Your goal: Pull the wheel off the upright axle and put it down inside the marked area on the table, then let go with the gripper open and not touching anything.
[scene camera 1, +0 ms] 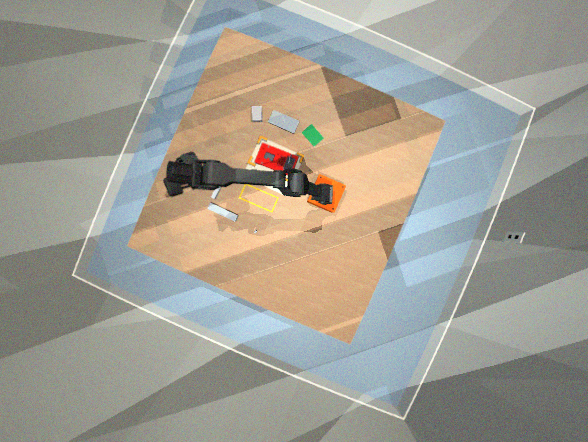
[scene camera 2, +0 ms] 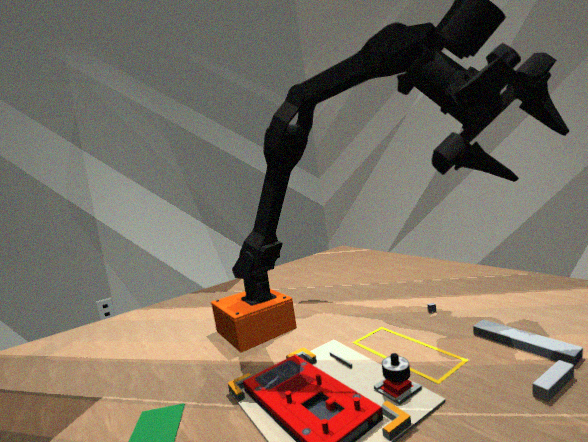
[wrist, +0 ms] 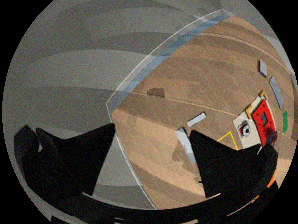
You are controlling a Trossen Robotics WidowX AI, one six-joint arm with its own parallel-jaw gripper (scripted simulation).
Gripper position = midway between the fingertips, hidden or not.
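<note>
Scene camera 2 shows the gripper (scene camera 2: 541, 157), which is open and holds nothing. The wrist view likewise shows the gripper (wrist: 153, 131).
</note>
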